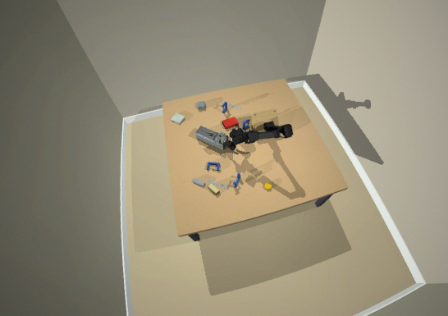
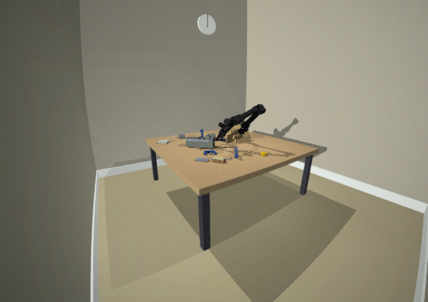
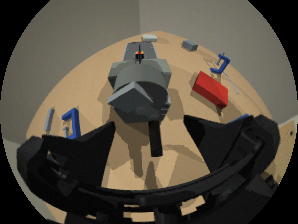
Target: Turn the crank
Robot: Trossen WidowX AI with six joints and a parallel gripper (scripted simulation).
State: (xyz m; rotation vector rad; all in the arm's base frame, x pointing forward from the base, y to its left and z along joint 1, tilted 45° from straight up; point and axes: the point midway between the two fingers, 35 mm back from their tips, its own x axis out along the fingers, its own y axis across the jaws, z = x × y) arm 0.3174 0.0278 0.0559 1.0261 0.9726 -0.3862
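My gripper tip is 20 mm past the dark crank handle, 10 mm to the right of it and 20 mm above it. The rest, counted from my gripper tip: red pointer 120 mm ahead, 100 mm to the right; tan block 210 mm ahead, 330 mm to the left, 70 mm below; yellow disc 180 mm behind, 420 mm to the left, 80 mm below.
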